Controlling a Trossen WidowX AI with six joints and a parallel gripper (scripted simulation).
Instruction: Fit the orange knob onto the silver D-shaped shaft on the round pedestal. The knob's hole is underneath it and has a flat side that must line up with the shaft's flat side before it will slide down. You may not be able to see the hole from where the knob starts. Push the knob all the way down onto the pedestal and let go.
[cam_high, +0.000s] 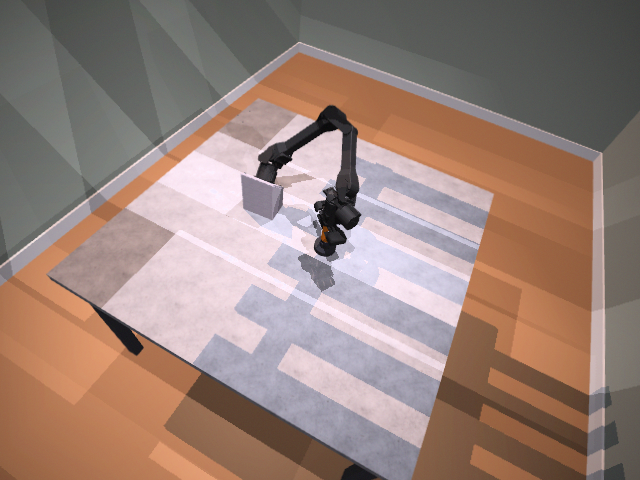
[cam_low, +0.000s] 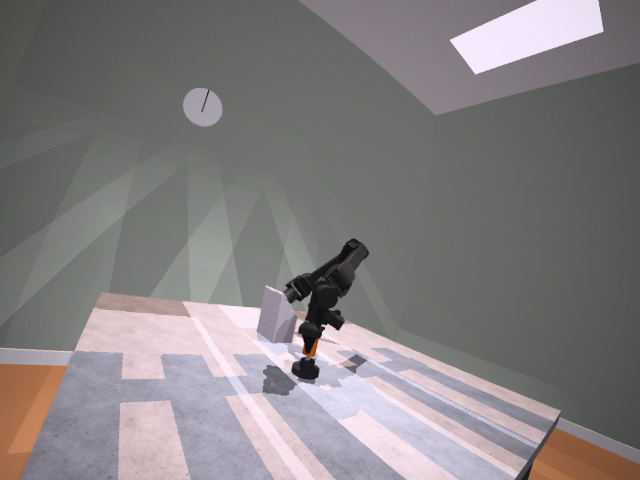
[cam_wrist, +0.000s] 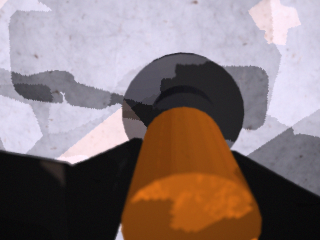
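My gripper tip is 30 mm below the orange knob. Also, from my gripper tip: round pedestal (40 mm below).
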